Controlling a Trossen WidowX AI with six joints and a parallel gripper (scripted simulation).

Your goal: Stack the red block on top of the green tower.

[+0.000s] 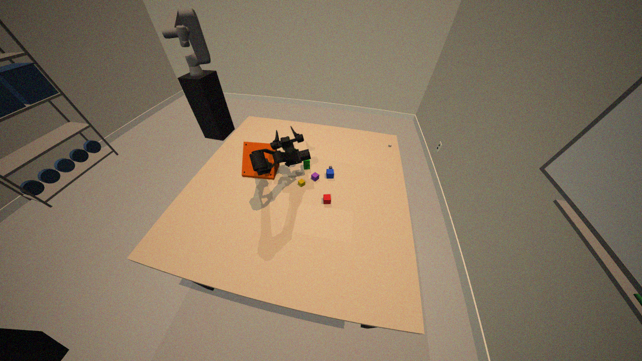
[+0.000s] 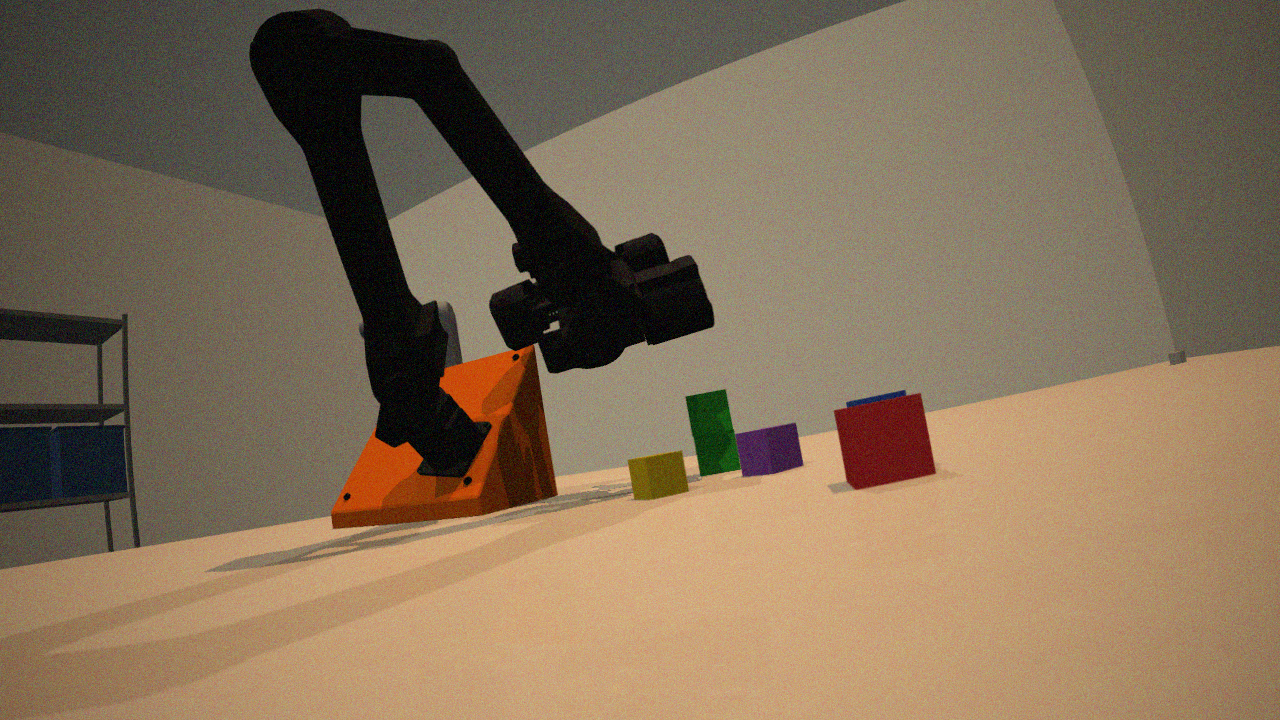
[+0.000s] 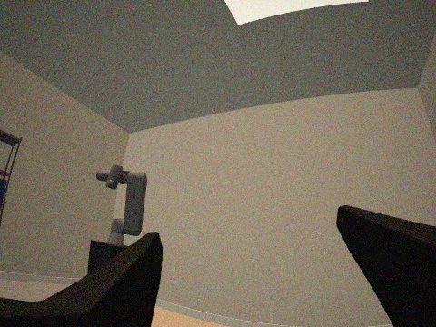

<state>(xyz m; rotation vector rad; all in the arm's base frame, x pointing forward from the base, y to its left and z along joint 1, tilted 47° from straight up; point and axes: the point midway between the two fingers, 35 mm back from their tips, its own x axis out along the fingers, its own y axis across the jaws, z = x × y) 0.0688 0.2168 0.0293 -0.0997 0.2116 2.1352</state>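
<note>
The red block is 320 mm ahead of my gripper tip, 260 mm to the right of it and 230 mm below it. From my gripper tip the other things lie so: purple block 220 mm ahead, 110 mm to the right, 230 mm below; blue block 300 mm ahead, 70 mm to the right, 230 mm below; yellow block 150 mm ahead, 180 mm to the right, 230 mm below.
</note>
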